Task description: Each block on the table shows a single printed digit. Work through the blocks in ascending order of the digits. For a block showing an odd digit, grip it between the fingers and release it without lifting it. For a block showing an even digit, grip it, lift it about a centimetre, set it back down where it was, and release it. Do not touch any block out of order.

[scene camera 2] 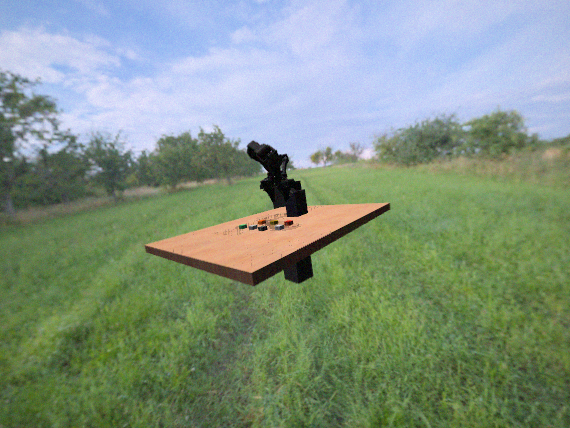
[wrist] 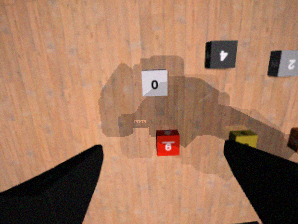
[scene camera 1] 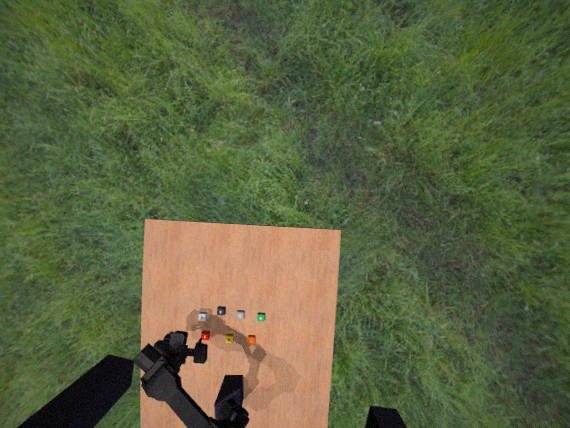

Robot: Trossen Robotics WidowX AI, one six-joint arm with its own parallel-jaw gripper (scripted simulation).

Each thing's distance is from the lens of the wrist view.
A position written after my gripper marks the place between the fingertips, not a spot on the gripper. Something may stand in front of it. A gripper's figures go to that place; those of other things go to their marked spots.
my gripper [wrist: 163,148]: 0.11 m
black block [wrist: 219,54]: 0.22 m
